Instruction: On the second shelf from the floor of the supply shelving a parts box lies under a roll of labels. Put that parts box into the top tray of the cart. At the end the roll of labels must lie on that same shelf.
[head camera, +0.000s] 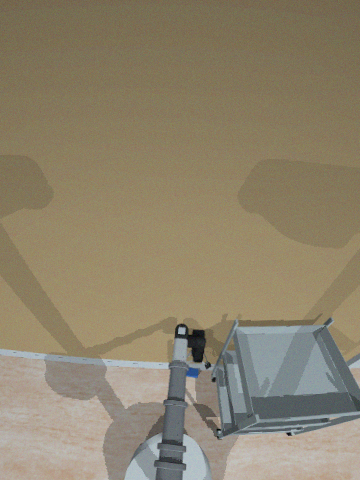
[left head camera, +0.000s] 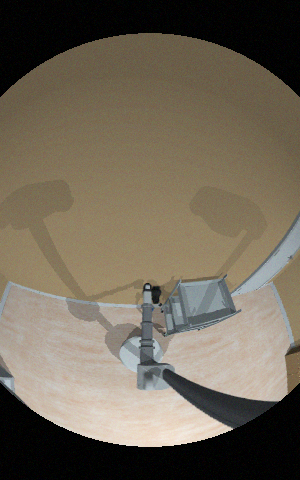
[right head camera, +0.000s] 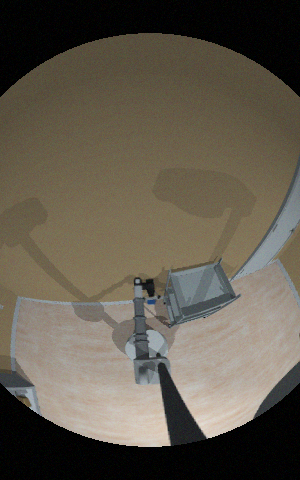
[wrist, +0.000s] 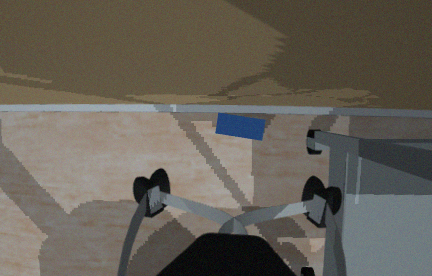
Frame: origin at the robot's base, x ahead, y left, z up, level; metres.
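Seen in the pictures: gripper, between the fingertips: (head camera: 194, 366) (right head camera: 150, 298) (wrist: 235, 188).
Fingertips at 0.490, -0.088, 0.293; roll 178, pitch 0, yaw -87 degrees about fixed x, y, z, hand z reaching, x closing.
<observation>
A point is followed by its place in that frame, as x, y, z.
My gripper (head camera: 203, 364) (wrist: 235, 188) {0.490, -0.088, 0.293} is open, with nothing between its fingertips, beside the cart's left side. The grey cart (head camera: 282, 330) {0.552, -0.465, 0.664} (wrist: 338, 165) {0.498, -0.238, 0.144} stands right of the arm; its top tray (head camera: 285, 370) {0.389, -0.444, 0.634} shows a bare bottom with shadows across it. A blue block-shaped thing (head camera: 192, 372) {0.532, -0.093, 0.032} (right head camera: 151, 301) {0.532, -0.094, 0.032} (wrist: 240, 126) {0.540, -0.088, 0.032} lies on the floor close to the wall, ahead of the fingers in the wrist view; I cannot tell whether it is the parts box. Part of a grey unit (right head camera: 20, 381), perhaps the shelving, shows at lower left in the right head view. The roll of labels does not show.
A tan wall (head camera: 180, 150) {0.571, 0.032, 1.404} (wrist: 125, 45) {0.576, -0.049, 0.457} with a pale skirting strip (wrist: 75, 108) {0.550, 0.233, 0.061} stands behind the cart and the blue thing. A cart caster (wrist: 314, 141) {0.524, -0.226, 0.048} stands near the wall, right of the blue thing. A brownish thing (right head camera: 22, 399) shows in the grey unit.
</observation>
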